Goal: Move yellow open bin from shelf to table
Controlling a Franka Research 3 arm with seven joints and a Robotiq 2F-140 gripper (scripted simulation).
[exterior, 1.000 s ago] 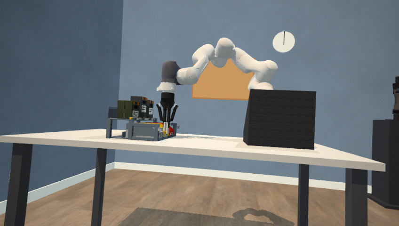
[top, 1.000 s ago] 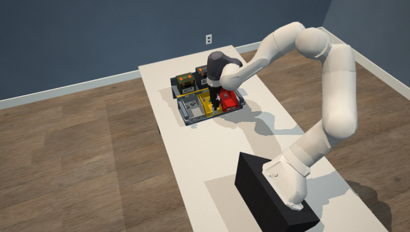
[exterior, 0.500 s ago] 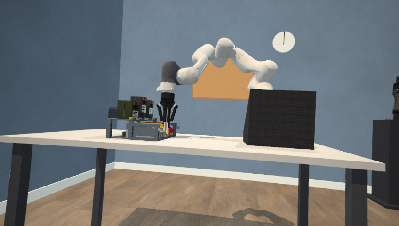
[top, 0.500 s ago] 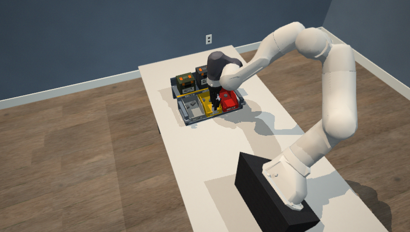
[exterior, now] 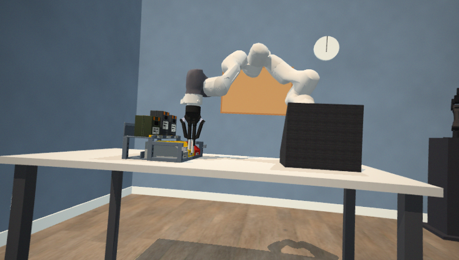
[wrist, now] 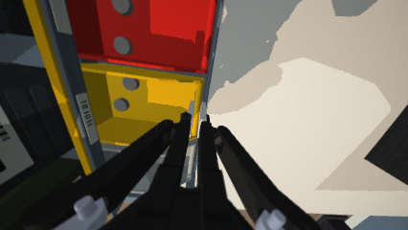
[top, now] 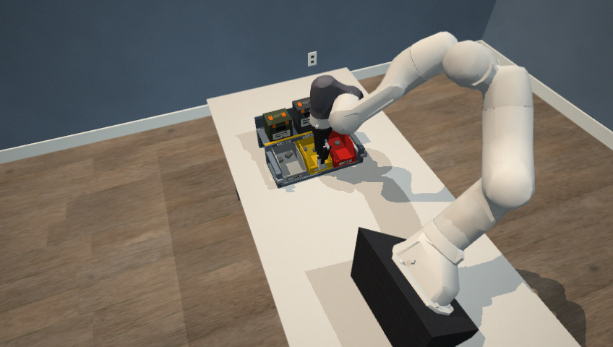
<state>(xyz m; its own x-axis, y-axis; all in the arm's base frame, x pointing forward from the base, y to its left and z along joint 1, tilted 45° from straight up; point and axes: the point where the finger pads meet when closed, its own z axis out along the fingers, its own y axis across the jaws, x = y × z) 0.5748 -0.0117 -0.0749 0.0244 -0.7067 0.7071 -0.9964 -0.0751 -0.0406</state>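
My hand is 8 cm short of the yellow open bin and 2 cm above it. Round my hand: grey bin 8 cm ahead, 12 cm to the left, 2 cm below; then red bin 8 cm ahead, 11 cm to the right, 2 cm below.
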